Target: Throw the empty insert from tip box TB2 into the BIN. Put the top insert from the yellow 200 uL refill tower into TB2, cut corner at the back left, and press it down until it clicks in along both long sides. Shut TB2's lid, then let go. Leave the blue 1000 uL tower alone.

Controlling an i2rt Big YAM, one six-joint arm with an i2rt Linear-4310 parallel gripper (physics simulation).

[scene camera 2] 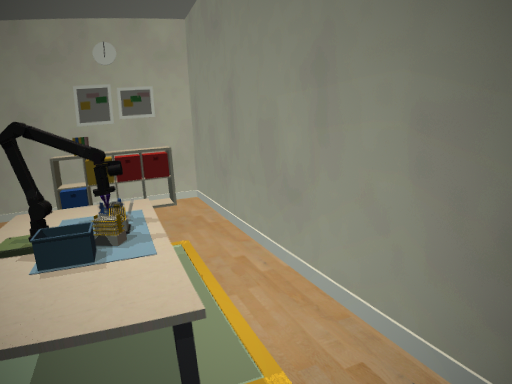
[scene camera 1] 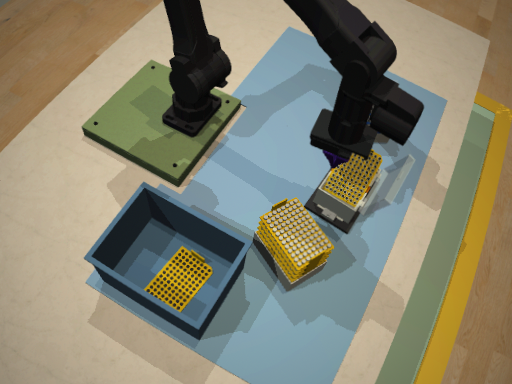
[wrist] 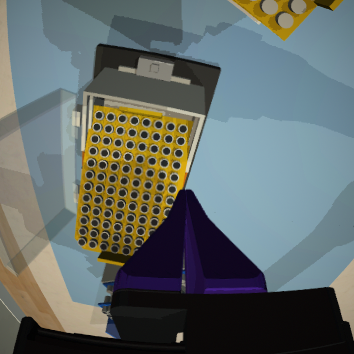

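Note:
TB2 stands on the blue mat with its clear lid open to the side. A yellow insert lies in TB2, its front end between the walls; its back end looks higher and covers the walls there. My gripper is shut and empty, its tips at the insert's inner long side; contact is unclear. An empty insert lies in the BIN. The yellow tower stands in front of TB2.
The blue tower shows partly behind TB2 in the wrist view; the arm hides it in scene camera 1. The green base plate lies left of the mat. The table edge runs beyond the lid's side.

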